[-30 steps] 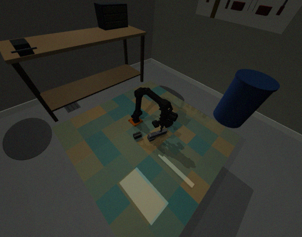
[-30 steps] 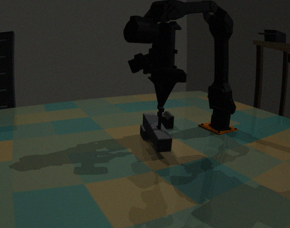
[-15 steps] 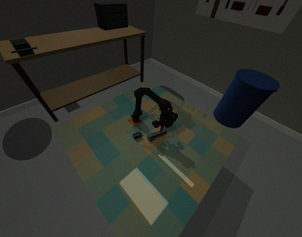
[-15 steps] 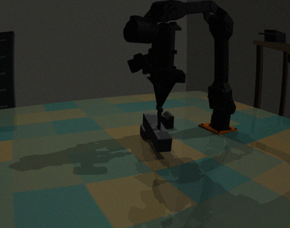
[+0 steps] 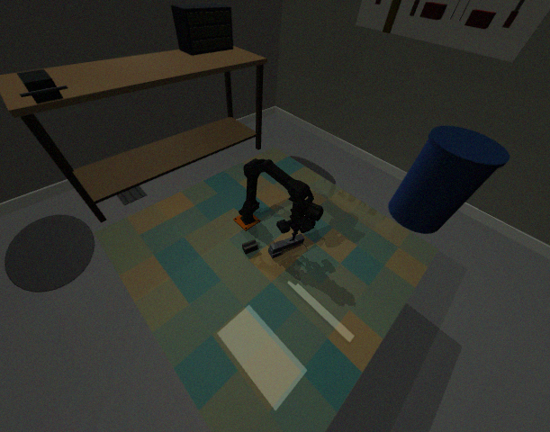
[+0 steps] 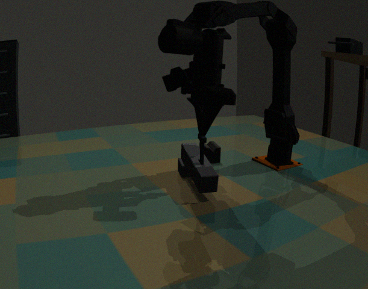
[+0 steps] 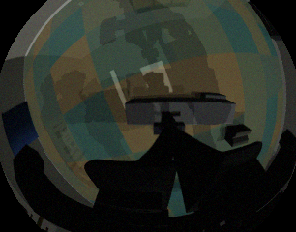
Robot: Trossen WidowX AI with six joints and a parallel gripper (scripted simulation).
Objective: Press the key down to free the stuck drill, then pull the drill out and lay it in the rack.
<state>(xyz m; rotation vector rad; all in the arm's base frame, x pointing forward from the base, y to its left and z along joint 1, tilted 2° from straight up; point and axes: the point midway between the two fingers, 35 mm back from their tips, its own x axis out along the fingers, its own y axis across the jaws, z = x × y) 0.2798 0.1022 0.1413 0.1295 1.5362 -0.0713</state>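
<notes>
Now: gripper tip 30 mm above the short key. Round my gripper tip: dark rack (200 mm to the right, 100 mm below, 100 mm behind); drill (70 mm below, 60 mm to the right, 10 mm behind); long grey block (80 mm below, 40 mm to the right, 10 mm behind).
</notes>
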